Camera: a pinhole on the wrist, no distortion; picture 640 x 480 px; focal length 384.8 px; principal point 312.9 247.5 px. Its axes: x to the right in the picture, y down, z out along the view. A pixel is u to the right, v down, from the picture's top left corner.
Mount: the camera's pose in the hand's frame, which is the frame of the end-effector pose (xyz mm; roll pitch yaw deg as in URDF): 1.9 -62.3 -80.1 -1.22 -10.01 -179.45
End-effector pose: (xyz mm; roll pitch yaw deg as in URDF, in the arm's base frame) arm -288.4 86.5 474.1 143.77 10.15 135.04
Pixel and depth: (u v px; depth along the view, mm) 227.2 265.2 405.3
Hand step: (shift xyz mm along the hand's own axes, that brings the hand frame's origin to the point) 161.4 -88.0 302.9
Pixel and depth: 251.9 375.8 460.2
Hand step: 154.7 -224.0 357.1
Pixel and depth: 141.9 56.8 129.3
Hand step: 80.6 -0.2 38.6
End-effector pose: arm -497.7 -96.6 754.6 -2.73 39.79 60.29
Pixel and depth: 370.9 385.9 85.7
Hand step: 4.3 -94.9 5.9
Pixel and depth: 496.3 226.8 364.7
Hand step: -105.9 -51.5 309.6
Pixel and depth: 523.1 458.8 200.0
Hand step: -70.2 -177.1 133.5
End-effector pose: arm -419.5 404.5 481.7 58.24 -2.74 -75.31
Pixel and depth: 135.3 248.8 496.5
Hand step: 313.9 -71.6 368.9
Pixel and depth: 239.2 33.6 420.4
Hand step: 153.0 163.8 324.7
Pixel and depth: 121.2 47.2 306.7
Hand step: 204.8 92.7 198.7
